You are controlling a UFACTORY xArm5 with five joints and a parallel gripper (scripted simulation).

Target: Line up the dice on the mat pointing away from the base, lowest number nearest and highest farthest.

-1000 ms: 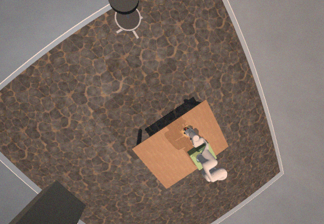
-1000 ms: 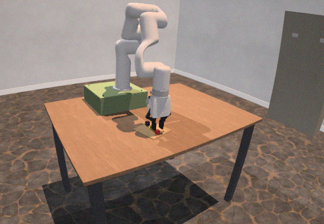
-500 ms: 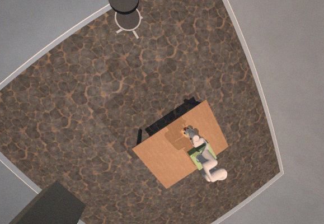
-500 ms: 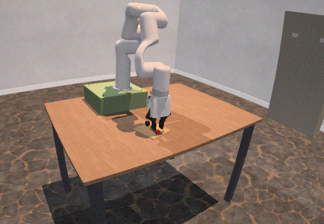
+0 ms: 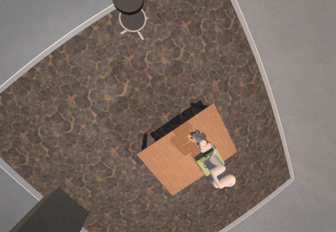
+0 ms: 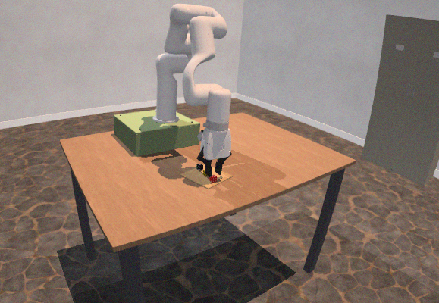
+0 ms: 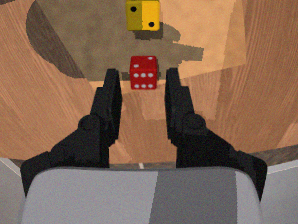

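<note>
The red die is 40 mm below my hand. Round my hand: black die: 100 mm behind, 10 mm to the left, 40 mm below; then yellow die: 50 mm behind, 10 mm to the left, 40 mm below; then tan mat: 50 mm behind, 10 mm to the left, 50 mm below.
</note>
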